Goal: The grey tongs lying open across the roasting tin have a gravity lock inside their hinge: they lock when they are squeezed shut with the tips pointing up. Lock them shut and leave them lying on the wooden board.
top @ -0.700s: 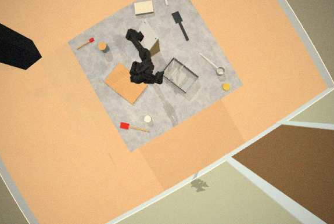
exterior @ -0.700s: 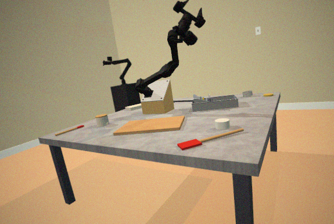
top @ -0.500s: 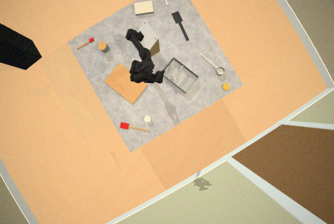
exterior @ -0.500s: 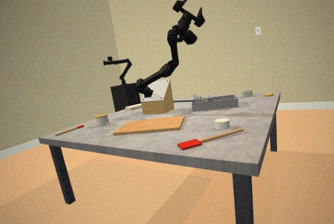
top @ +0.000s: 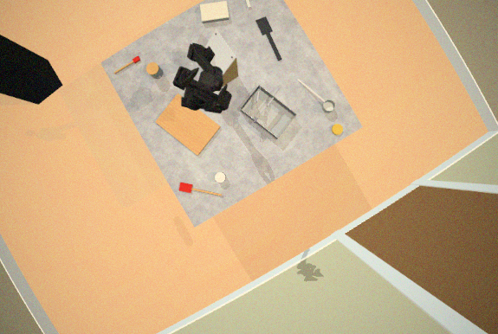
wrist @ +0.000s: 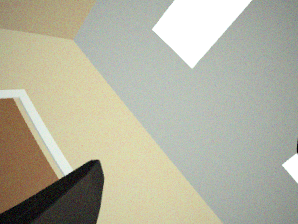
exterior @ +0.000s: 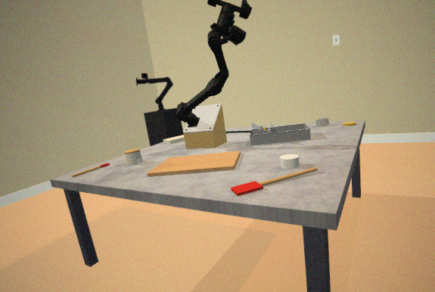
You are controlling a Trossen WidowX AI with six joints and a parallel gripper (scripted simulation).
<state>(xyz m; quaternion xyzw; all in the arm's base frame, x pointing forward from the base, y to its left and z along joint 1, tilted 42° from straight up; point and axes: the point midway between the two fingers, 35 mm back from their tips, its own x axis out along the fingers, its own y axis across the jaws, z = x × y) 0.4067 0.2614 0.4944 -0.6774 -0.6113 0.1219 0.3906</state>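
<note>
My gripper tip is 650 mm above the yellow piece and 190 mm to the right of it. Also, from my gripper tip: white cup 700 mm below, 250 mm to the right, 220 mm ahead; then wooden board 710 mm below, 230 mm to the right, 180 mm behind; then roasting tin 690 mm below, 240 mm to the left, 60 mm ahead.
</note>
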